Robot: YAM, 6 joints.
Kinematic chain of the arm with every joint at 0, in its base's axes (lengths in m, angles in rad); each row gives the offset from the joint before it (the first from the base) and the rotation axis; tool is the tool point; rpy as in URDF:
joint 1: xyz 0 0 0.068 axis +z
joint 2: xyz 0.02 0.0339 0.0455 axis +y
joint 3: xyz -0.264 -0.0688 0 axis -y
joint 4: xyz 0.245 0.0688 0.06 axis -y
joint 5: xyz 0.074 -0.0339 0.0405 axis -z
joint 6: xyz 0.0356 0 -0.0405 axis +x
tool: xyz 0 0 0 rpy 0 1.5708 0
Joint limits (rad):
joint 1: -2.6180..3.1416
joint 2: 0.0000..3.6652
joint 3: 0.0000..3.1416
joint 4: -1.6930..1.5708
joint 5: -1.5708..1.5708
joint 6: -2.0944..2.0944
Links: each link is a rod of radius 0.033 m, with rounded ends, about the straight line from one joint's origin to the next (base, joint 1, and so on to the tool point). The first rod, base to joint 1, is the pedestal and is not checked.
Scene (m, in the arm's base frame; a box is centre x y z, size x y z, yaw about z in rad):
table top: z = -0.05
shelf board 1: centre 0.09 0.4 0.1 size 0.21 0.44 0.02 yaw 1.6
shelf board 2: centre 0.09 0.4 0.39 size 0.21 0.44 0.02 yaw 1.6
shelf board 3: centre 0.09 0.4 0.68 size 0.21 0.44 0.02 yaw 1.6
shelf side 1: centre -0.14 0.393 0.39 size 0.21 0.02 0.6 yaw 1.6
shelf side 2: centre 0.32 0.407 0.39 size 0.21 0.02 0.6 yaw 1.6
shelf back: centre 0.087 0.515 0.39 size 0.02 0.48 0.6 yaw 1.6
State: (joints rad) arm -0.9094 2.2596 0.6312 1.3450 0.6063 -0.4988
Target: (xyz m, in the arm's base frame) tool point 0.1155 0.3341 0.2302
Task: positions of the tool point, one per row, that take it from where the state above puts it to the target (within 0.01 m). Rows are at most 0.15 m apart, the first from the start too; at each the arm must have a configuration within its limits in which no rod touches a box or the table.
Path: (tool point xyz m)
1: 0.2630 -0.2185 0.0621
2: 0.3191 -0.1411 0.0847
3: 0.3507 -0.0495 0.1080
4: 0.3544 0.0485 0.1319
5: 0.3294 0.1438 0.1562
6: 0.2778 0.2280 0.1808
7: 0.2041 0.2933 0.2055
8: 0.1155 0.3341 0.2302

